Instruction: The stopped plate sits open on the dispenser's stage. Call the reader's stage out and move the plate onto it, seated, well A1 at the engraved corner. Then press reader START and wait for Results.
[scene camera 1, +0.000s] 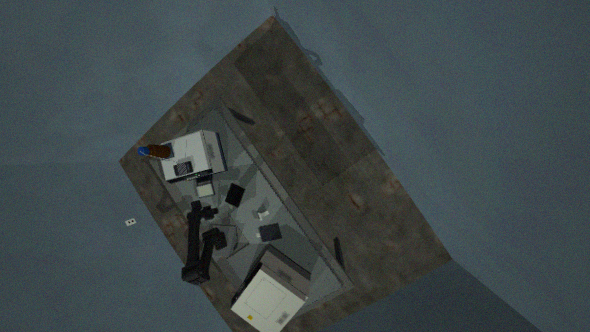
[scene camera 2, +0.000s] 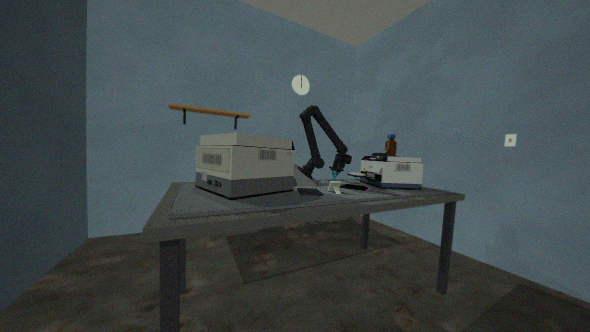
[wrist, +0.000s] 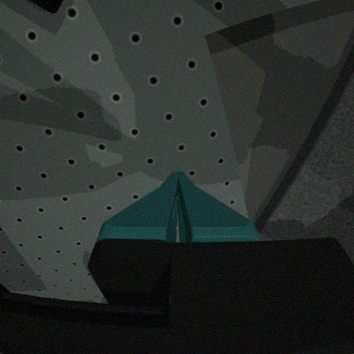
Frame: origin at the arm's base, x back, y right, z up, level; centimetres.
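Seen in the pictures: gripper, fingertip midpoint: (scene camera 2: 333, 180) (wrist: 177, 179); arm's base at its link origin: (scene camera 1: 220, 241) (scene camera 2: 304, 173).
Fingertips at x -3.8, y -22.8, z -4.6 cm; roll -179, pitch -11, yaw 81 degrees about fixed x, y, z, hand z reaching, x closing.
Pixels of each thing's middle, then the offset from my fingertips to it. "spot": a spot on its surface instead.
- pale plate at the middle of its body: (scene camera 2: 356, 173) (scene camera 1: 204, 190) dx -3.2, dy -18.4, dz +5.8 cm
- large boxy reader at the middle of its body: (scene camera 2: 245, 163) (scene camera 1: 271, 289) dx -23.3, dy +67.7, dz +12.2 cm
- black flat piece at the middle of its body: (scene camera 2: 354, 186) (scene camera 1: 234, 195) dx -20.4, dy -5.5, dz -1.1 cm
- dark flat pad at a spot on its surface: (scene camera 2: 310, 191) (scene camera 1: 272, 232) spot: dx -36.6, dy +32.7, dz -1.5 cm
- brown bottle with a blue cap, surface spot: (scene camera 1: 159, 151) (scene camera 2: 392, 145) spot: dx -2.3, dy -51.7, dz +30.6 cm
The pale plate (scene camera 1: 205, 189) (scene camera 2: 356, 174) sits open on the stage sticking out from the white dispenser (scene camera 1: 187, 150) (scene camera 2: 402, 175). The large boxy reader (scene camera 1: 272, 297) (scene camera 2: 245, 162) stands at the other end of the table. No extended reader stage shows in either scene view; its front, START button and display cannot be made out. My gripper (scene camera 2: 335, 176) (wrist: 177, 179) is shut and empty, its teal fingertips together and pointing down. It hangs above the perforated board, between the two machines and nearer the dispenser, off to the side of the plate.
A black flat piece (scene camera 1: 235, 194) (scene camera 2: 354, 187), a small white stand (scene camera 1: 263, 214) (scene camera 2: 334, 187) and a dark flat pad (scene camera 1: 270, 232) (scene camera 2: 310, 191) lie between the machines. A brown bottle with a blue cap (scene camera 1: 159, 151) (scene camera 2: 391, 146) stands at the dispenser. A wall shelf (scene camera 2: 210, 111) hangs behind the reader.
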